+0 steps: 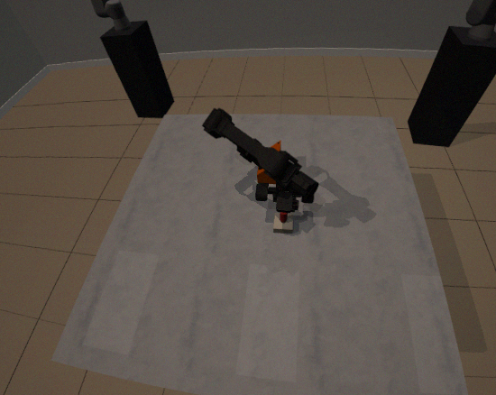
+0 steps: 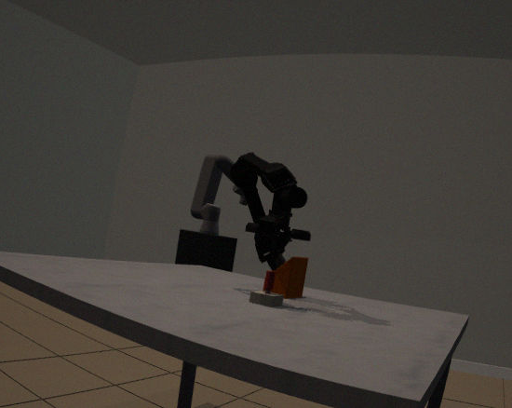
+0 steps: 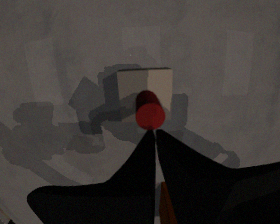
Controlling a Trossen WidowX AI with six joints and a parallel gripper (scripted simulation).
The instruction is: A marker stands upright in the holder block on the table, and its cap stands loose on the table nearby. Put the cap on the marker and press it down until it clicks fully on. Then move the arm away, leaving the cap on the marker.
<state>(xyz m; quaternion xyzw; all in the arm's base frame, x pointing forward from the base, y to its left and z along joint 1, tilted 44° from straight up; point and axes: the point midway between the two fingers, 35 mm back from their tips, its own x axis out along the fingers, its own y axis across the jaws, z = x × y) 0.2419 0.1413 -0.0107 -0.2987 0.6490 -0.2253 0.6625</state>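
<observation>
The red cap lies 5 cm below my gripper tip. The rest, counted from my gripper tip: holder block (11 cm below).
</observation>
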